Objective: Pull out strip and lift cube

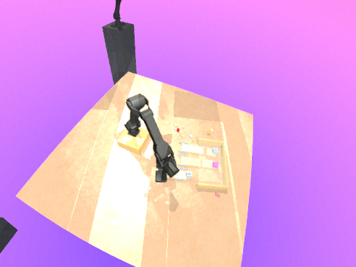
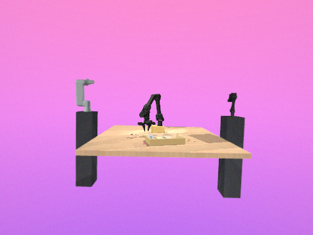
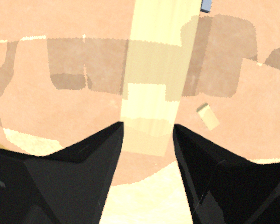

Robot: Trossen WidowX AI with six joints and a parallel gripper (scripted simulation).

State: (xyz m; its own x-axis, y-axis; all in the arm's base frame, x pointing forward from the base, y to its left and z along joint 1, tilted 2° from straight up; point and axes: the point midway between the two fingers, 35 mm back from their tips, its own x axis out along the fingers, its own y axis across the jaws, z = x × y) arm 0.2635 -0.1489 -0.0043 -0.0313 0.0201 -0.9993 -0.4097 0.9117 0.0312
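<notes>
Right now the pale band is 70 mm ahead of my gripper tip, 20 mm to the left of it and 40 mm below it.
</notes>
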